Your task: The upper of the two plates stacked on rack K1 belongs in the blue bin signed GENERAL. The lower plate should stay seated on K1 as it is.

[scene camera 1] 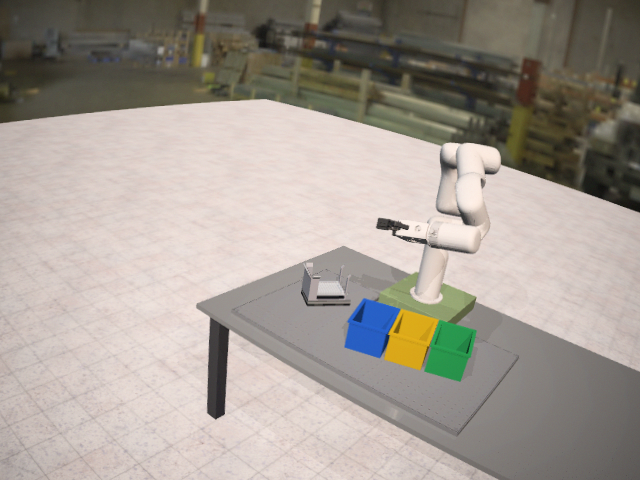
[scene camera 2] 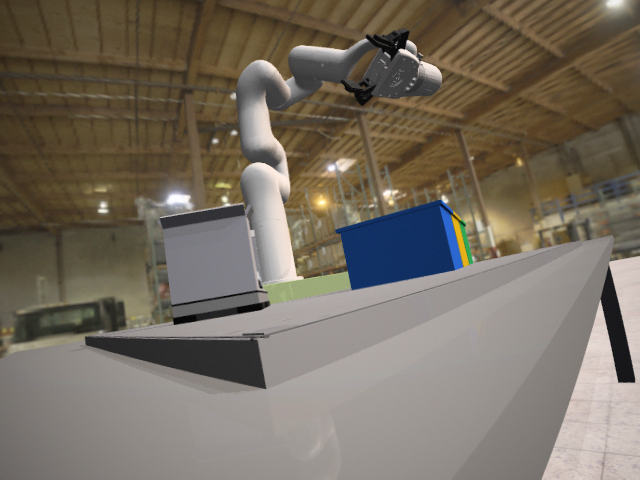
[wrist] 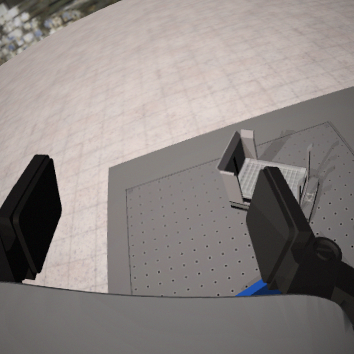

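Where they show: gripper, fingertip midpoint: (scene camera 1: 385, 226) (scene camera 2: 357, 63) (wrist: 154, 188); arm's base, origin of the base link: (scene camera 1: 426, 296) (scene camera 2: 278, 285).
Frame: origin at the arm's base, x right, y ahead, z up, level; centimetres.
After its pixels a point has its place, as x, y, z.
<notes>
Rack K1 (scene camera 1: 310, 290) {28.5, 34.4, 2.1} (scene camera 2: 209, 260) {32.3, 31.8, 2.3} (wrist: 232, 188) {27.7, 33.5, 2.6} is a light grey holder with a tall wall and thin posts, upright on the perforated board. A whitish gridded plate (scene camera 1: 330, 287) (wrist: 274, 175) lies flat in it; whether a second plate lies beneath cannot be told from these views. The blue bin (scene camera 1: 366, 339) {-1.3, 44.5, 1.2} (scene camera 2: 400, 253) {6.7, 39.5, -0.1} (wrist: 254, 289) {7.5, 35.4, 6.0} stands on the board beside the rack; no sign on it is legible. My gripper (scene camera 1: 383, 223) {3.3, 38.2, 35.2} (scene camera 2: 373, 66) (wrist: 154, 188) {3.3, 38.2, 35.2} is open and empty, high above the table and apart from rack and bin. In the wrist view its right finger overlaps the plate's near edge.
A yellow bin (scene camera 1: 405, 348) {-13.2, 41.1, 2.1} and a green bin (scene camera 1: 447, 360) {-26.1, 37.4, 2.1} stand in a row beside the blue one. The arm's green base block (scene camera 1: 395, 302) {6.6, 11.6, -1.3} (scene camera 2: 315, 289) {-1.0, 11.7, -2.7} is behind the bins. The perforated board (scene camera 1: 289, 325) {24.4, 49.6, -4.0} (wrist: 175, 240) {25.2, 47.1, -4.0} lies on the grey table (scene camera 1: 558, 392) {-60.8, 15.8, -5.3}.
</notes>
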